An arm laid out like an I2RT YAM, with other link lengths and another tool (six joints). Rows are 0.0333 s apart.
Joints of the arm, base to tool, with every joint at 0 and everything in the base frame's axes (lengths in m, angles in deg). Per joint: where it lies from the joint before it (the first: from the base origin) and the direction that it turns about. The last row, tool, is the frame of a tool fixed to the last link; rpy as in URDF.
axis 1: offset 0 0 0.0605 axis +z
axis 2: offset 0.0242 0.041 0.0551 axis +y
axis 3: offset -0.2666 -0.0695 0 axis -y
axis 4: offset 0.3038 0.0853 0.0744 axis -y
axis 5: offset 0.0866 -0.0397 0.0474 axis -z
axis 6: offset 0.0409 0 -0.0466 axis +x
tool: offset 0.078 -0.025 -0.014 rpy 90 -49.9 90
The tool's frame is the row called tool.
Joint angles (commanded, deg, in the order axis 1, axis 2, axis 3, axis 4, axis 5, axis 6), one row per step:
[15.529, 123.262, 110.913, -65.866, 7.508, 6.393]
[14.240, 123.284, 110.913, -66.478, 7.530, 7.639]
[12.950, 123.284, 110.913, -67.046, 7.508, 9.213]
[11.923, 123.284, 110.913, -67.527, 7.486, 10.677]
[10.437, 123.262, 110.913, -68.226, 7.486, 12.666]
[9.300, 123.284, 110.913, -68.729, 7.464, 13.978]
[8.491, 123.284, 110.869, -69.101, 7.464, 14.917]
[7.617, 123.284, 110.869, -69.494, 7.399, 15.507]
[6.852, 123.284, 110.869, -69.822, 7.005, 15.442]
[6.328, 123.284, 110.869, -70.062, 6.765, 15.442]
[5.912, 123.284, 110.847, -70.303, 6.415, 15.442]
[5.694, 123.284, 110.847, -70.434, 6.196, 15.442]
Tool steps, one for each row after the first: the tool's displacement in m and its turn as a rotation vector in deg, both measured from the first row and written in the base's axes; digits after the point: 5 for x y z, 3 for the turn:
[-0.00014, -0.01152, -0.00058, 0.096, 0.513, -2.504]
[-0.00057, -0.02278, -0.00098, 0.321, 0.941, -5.322]
[-0.00128, -0.03164, -0.00132, 0.538, 1.288, -7.772]
[-0.00254, -0.04444, -0.00155, 0.791, 1.764, -11.201]
[-0.00350, -0.05412, -0.00200, 0.956, 2.152, -13.619]
[-0.00451, -0.06103, -0.00242, 1.045, 2.460, -15.349]
[-0.00535, -0.06841, -0.00258, 1.134, 2.795, -16.793]
[-0.00596, -0.07433, -0.00287, 1.427, 3.217, -17.436]
[-0.00648, -0.07842, -0.00304, 1.608, 3.507, -17.926]
[-0.00720, -0.08136, -0.00340, 1.888, 3.848, -18.292]
[-0.00756, -0.08283, -0.00354, 2.071, 4.029, -18.478]

